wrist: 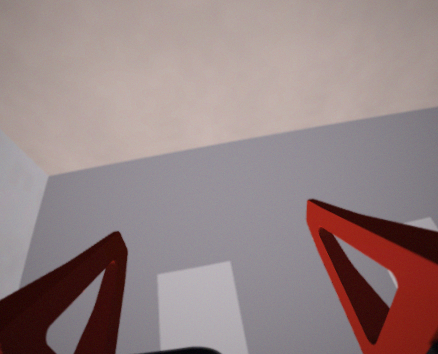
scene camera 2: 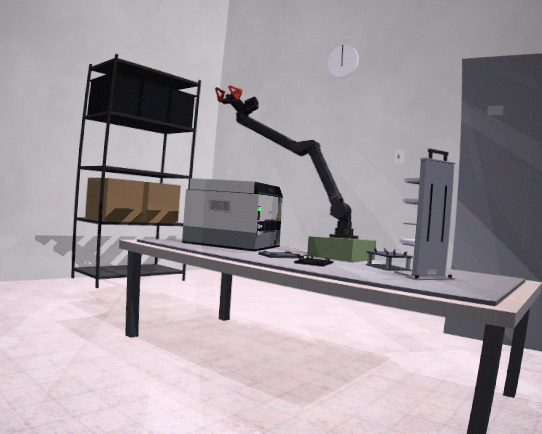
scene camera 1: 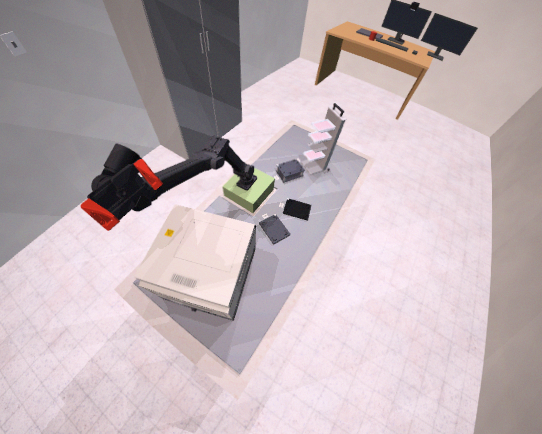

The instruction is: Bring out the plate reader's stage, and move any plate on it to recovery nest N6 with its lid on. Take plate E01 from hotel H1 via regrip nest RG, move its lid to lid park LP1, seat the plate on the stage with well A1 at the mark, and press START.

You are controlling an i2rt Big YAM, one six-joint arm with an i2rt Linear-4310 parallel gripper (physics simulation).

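Places are measured from the arm's base along level axes (x ahead, y left, z up), in centimetres.
Where they show: gripper, fingertip midpoint: (wrist: 214,226) (scene camera 2: 222,87) (scene camera 1: 139,199); arm's base, origin of the base link: (scene camera 2: 343,238) (scene camera 1: 247,181).
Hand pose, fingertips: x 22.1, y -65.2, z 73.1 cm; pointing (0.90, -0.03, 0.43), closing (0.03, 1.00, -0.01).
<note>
Things, the pixels of their top centre, and the offset from my fingertips.
- pale plate reader, middle of its top: (scene camera 1: 198,247) (scene camera 2: 237,182) dx -8.3, dy +9.4, dz -49.7 cm
- raised dark nest, middle of its top: (scene camera 2: 389,249) (scene camera 1: 291,166) dx -5.5, dy +94.9, dz -74.6 cm
- black nest, middle of its top: (scene camera 2: 314,258) (scene camera 1: 297,207) dx +12.7, dy +69.8, dz -80.2 cm
My gripper (scene camera 1: 123,196) (scene camera 2: 227,93) (wrist: 214,226) is open and empty, raised high above and beyond the plate reader, its red fingers wide apart. The pale plate reader (scene camera 1: 210,250) (scene camera 2: 220,220) stands on the table; a green light and a dark opening show on its front in scene camera 2, and no stage sticks out visibly. The grey hotel (scene camera 1: 335,142) (scene camera 2: 434,225) stands upright and holds several pink-topped plates at different heights. A raised dark nest (scene camera 1: 290,170) (scene camera 2: 389,259) stands beside it. A black nest (scene camera 1: 297,209) (scene camera 2: 313,261) and a dark grey one (scene camera 1: 274,229) (scene camera 2: 279,254) lie low; their labels are unreadable.
The arm stands on a green block (scene camera 1: 256,196) (scene camera 2: 327,248) between the reader and the hotel. A black shelf rack (scene camera 2: 107,150) with boxes stands behind the table. A desk (scene camera 1: 345,30) with monitors and a dark cabinet (scene camera 1: 185,65) (scene camera 2: 490,175) stand farther off.
</note>
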